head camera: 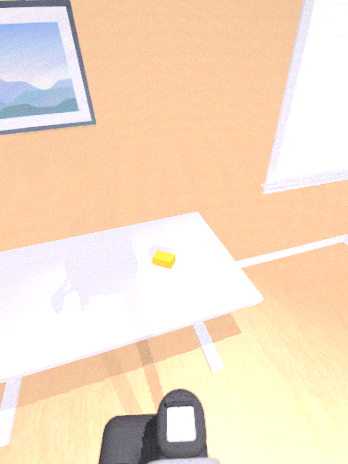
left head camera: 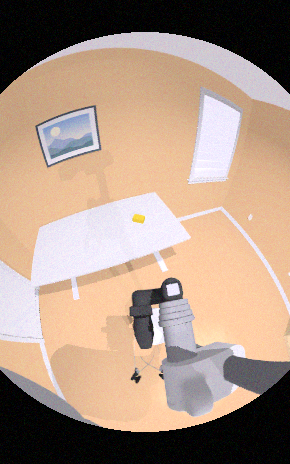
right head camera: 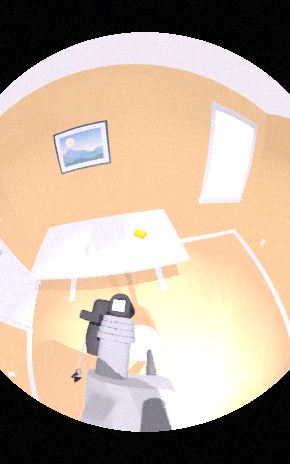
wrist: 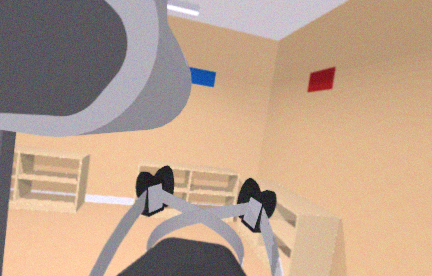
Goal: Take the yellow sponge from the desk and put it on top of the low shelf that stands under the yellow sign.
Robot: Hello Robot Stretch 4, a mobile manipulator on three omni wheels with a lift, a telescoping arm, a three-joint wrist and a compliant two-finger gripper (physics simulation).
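Where they show: gripper, fingertip midpoint: (left head camera: 150,381) (wrist: 207,187); robot's base, origin of the base link: (left head camera: 153,325) (right head camera: 140,341).
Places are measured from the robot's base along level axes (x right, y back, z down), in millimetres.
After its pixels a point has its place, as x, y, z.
Observation:
The yellow sponge (head camera: 164,259) @(-48, -912, -737) (left head camera: 138,218) @(-51, -909, -737) (right head camera: 140,233) @(-41, -911, -737) lies on the white desk (head camera: 210,295) @(155, -715, -692) (left head camera: 55,260) @(-822, -548, -692) (right head camera: 50,265) @(-856, -477, -692), near its right end. My gripper (wrist: 207,187) @(-85, 142, -1099) is open and empty, with its two fingertips well apart. In the left head camera view the gripper (left head camera: 149,375) @(-85, 142, -1099) hangs low in front of the desk, apart from it and from the sponge. The yellow sign does not show in these views, and I cannot tell whether any shelf in the wrist view is the one under it.
A framed picture (head camera: 37,70) @(-528, -1246, -1532) (left head camera: 70,135) @(-583, -1231, -1513) (right head camera: 84,147) @(-572, -1234, -1508) and a window (head camera: 315,100) @(909, -1619, -1322) (left head camera: 217,137) @(1063, -1657, -1451) (right head camera: 230,155) @(1060, -1656, -1447) are on the wall by the desk. The wrist view shows low shelves (wrist: 82,182) @(1343, 2889, -280) (wrist: 317,245) @(-971, 1937, -346), a blue sign (wrist: 203,77) @(209, 3459, -1724) and a red sign (wrist: 321,79) @(-1000, 2556, -1729).

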